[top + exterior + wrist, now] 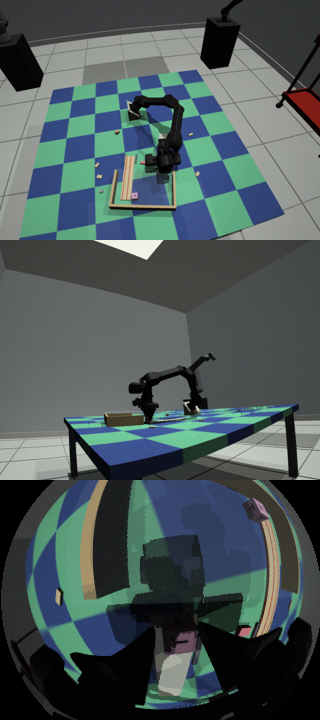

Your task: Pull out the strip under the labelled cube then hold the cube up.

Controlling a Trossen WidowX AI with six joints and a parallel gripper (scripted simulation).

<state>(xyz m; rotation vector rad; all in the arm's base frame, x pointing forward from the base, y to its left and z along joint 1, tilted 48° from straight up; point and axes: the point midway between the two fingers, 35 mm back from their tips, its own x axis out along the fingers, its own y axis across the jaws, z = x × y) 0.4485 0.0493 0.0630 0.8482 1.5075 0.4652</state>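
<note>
My gripper tip is 100 mm to the left of the red block, 60 mm past it and 10 mm above it. From my gripper tip the other things lie so: grey disc (350 mm to the right, 50 mm ahead, 10 mm below).
</note>
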